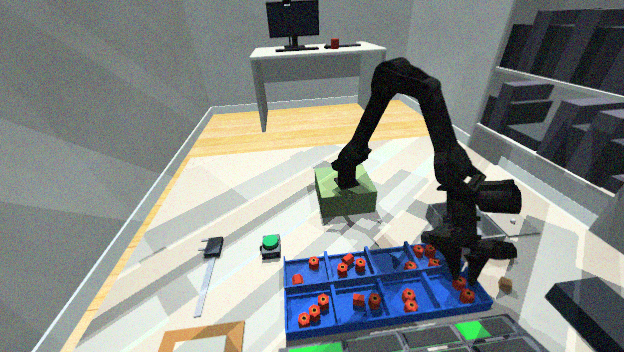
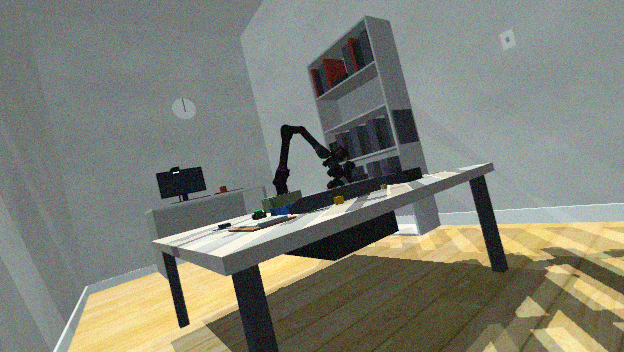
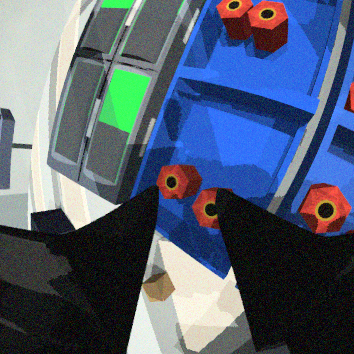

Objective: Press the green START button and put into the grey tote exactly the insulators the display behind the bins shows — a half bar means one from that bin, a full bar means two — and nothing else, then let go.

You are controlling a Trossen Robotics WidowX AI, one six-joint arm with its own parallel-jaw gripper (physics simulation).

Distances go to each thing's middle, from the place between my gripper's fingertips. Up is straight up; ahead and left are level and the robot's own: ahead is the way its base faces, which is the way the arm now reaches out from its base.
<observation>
Right now the display (image 2: pixel 309 203) is 80 mm ahead of my hand, 200 mm to the right of it and 10 mm below it. Also, from my hand: black box (image 1: pixel 584 303): 180 mm ahead, 200 mm to the left, 10 mm below; grey tool (image 1: pixel 214 245): 260 mm behind, 560 mm to the right, 30 mm below.
</observation>
